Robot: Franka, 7 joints.
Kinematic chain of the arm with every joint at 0, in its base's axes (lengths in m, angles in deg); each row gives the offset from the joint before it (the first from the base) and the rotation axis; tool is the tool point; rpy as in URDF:
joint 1: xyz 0 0 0.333 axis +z
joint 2: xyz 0 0 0 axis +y
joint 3: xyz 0 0 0.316 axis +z
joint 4: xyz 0.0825 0 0 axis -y
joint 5: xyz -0.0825 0 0.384 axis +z
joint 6: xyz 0 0 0 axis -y
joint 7: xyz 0.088 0 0 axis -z
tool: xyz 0 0 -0.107 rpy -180 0 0
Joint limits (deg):
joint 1: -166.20..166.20
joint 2: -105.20..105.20
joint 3: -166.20..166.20
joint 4: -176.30..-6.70
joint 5: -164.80..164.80
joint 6: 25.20..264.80
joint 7: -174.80..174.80
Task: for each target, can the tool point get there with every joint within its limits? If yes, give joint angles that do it. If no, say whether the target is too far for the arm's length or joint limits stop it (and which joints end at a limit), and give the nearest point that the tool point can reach.
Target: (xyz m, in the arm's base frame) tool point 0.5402 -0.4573 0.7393
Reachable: yes | joints -73.44 35.42 63.35 -54.08 104.37 161.16 25.39
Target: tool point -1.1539 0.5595 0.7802
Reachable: no: too far | nearest point -0.7289 0.3534 0.6155 | short by 0.500 m
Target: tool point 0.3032 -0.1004 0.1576
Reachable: yes | joints 68.78 -38.57 -102.77 -160.25 98.87 150.58 -124.55
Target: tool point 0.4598 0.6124 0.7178
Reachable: yes | joints -110.07 -62.19 90.02 -29.23 -2.00 159.96 2.06
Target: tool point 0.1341 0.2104 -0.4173
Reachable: no: joint limits stop it (at a limit: joint 2) | nearest point 0.1359 0.2132 -0.3599 | short by 0.058 m
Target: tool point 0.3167 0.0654 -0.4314
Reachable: no: joint limits stop it (at a limit: joint 2) | nearest point 0.3120 0.0644 -0.3596 | short by 0.072 m
